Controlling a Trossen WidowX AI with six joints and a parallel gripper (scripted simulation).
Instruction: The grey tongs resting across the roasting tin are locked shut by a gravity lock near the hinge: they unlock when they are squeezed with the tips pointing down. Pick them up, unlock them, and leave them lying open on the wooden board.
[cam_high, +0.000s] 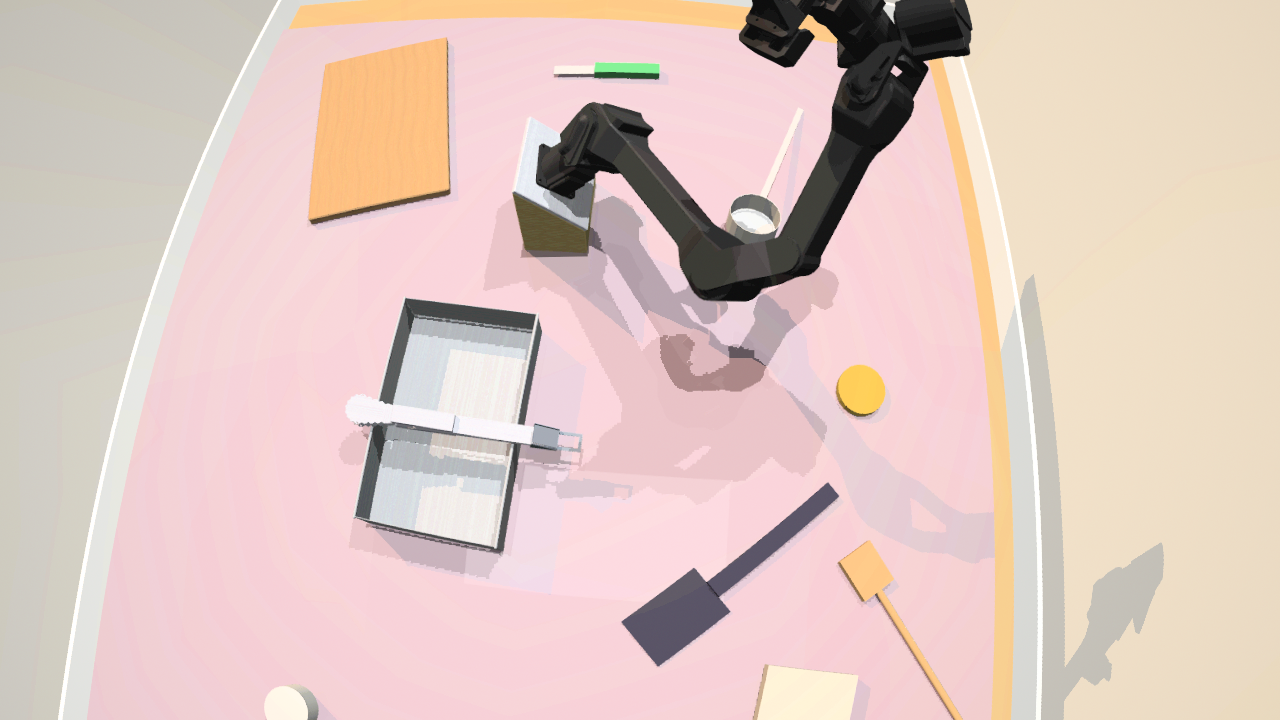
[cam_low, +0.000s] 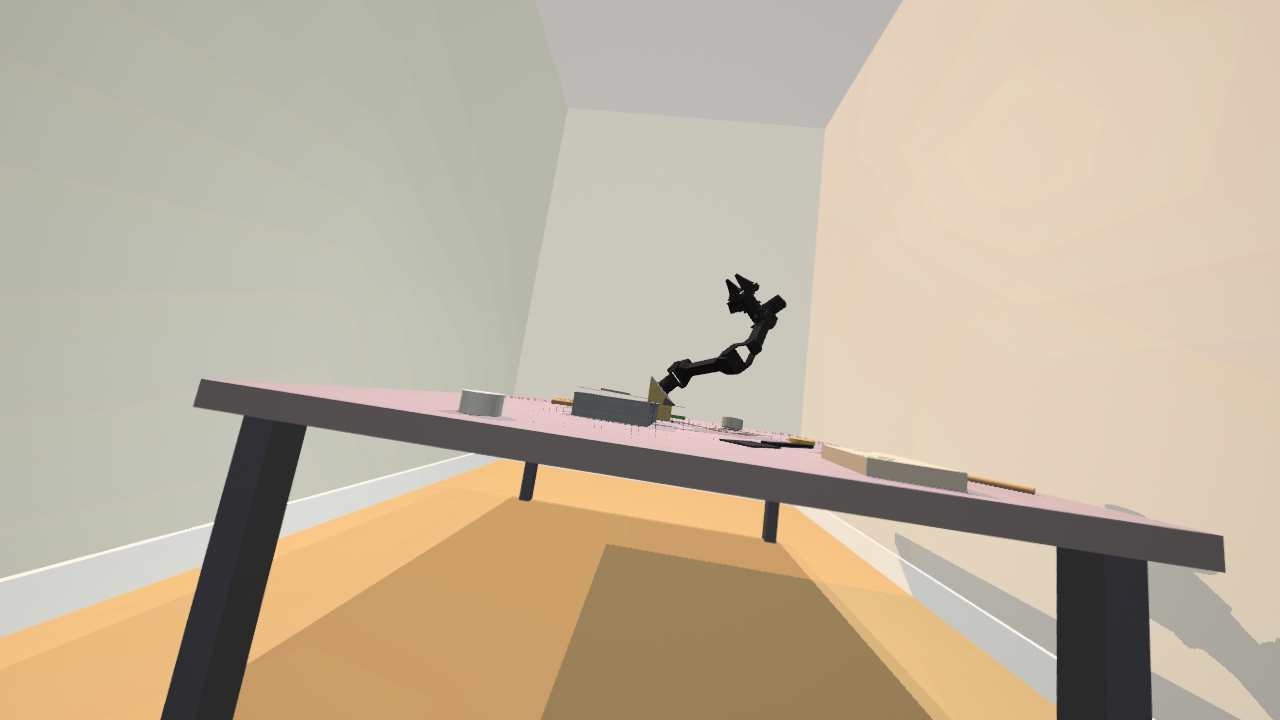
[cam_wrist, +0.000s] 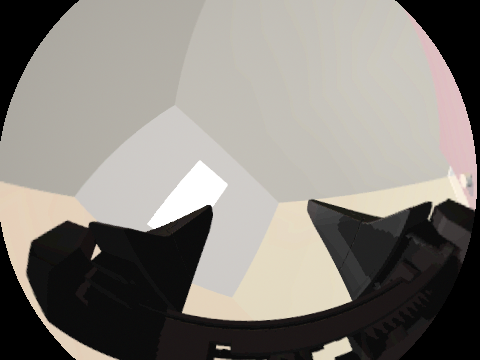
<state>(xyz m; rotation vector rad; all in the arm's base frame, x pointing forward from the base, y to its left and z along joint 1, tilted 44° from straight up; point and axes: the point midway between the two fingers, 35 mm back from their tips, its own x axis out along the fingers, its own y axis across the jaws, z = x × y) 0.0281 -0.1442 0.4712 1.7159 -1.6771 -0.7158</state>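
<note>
My gripper tip is 26 cm short of the roasting tin, 33 cm to the left of it and 55 cm above it. The rest, counted from my gripper tip: yellow disc 21 cm ahead, 22 cm to the left, 57 cm below; dark spatula 46 cm ahead, 2 cm to the left, 57 cm below; green-handled tool 36 cm behind, 15 cm to the right, 57 cm below.
</note>
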